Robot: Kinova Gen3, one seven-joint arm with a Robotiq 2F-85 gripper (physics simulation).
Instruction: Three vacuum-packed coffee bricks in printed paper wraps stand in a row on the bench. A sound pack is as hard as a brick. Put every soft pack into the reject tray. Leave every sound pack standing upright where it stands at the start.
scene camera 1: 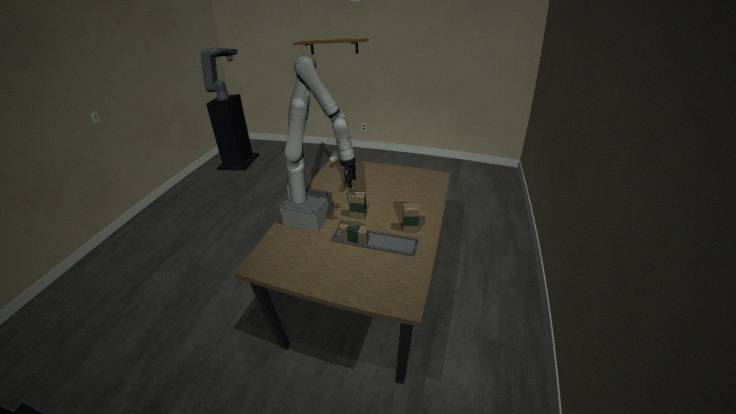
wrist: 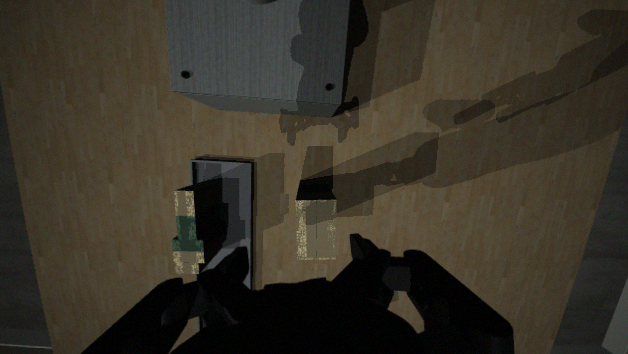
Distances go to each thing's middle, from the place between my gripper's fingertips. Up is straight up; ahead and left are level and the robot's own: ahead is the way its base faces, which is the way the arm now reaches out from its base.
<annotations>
The grey reject tray (wrist: 233, 179) is 230 mm below my hand, 180 mm to the right of it and 130 mm ahead of it.
</annotations>
